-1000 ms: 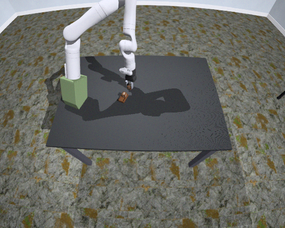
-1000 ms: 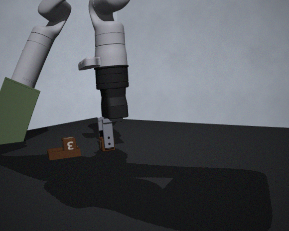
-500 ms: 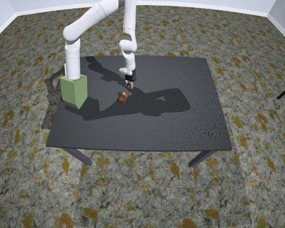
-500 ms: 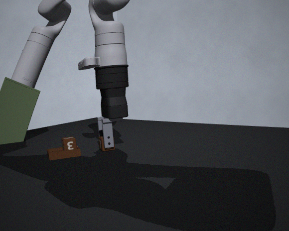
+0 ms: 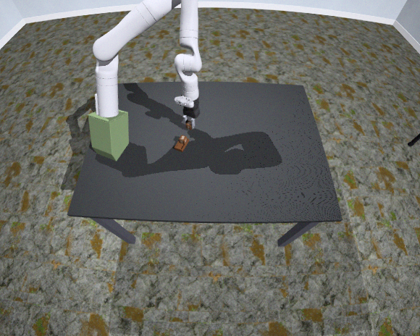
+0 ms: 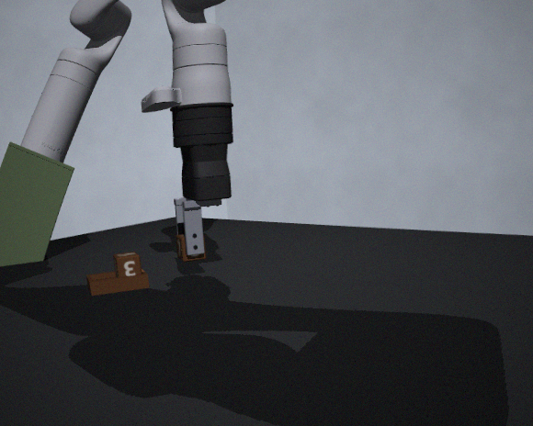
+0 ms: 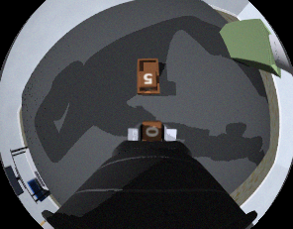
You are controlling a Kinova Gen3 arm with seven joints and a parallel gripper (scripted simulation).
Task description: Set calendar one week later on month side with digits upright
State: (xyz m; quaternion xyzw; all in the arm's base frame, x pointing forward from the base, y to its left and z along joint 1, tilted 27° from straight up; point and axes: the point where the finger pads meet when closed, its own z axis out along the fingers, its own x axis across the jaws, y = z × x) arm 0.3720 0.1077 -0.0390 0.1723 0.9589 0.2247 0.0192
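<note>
My gripper is now 80 mm to the left of the cube, 20 mm past it and 20 mm above it. The rest, counted from my hand: brown calendar tray 100 mm to the right, 40 mm below, 30 mm behind.
</note>
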